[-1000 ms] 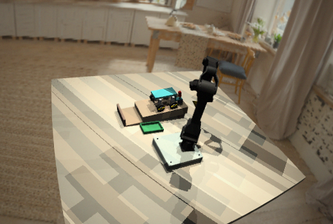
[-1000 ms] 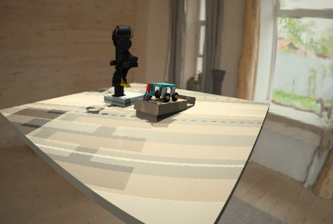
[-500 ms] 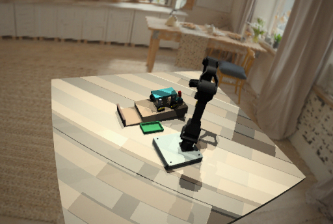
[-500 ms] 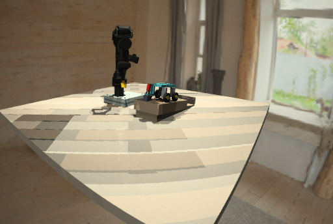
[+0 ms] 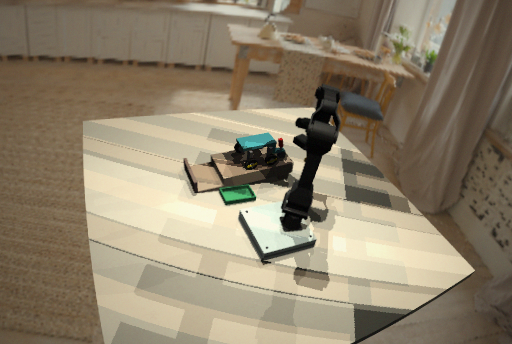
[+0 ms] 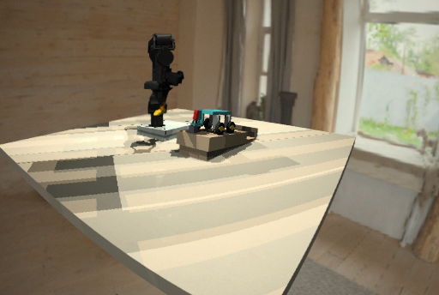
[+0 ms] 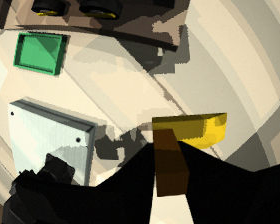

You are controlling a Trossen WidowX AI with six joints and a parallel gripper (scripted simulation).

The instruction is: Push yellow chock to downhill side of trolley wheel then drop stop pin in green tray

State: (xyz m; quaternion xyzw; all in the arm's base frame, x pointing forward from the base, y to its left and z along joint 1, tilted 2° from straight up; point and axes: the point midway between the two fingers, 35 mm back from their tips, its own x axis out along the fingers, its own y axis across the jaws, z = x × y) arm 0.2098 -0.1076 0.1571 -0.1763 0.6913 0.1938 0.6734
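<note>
My gripper tip is now 130 mm short of the red-headed stop pin, 60 mm to the right of it and 50 mm above it. Round my gripper tip: brown ramp (130 mm ahead, 160 mm to the left, 130 mm below); yellow chock (10 mm ahead, 20 mm to the right, 10 mm below); teal trolley (130 mm ahead, 160 mm to the left, 60 mm below).
</note>
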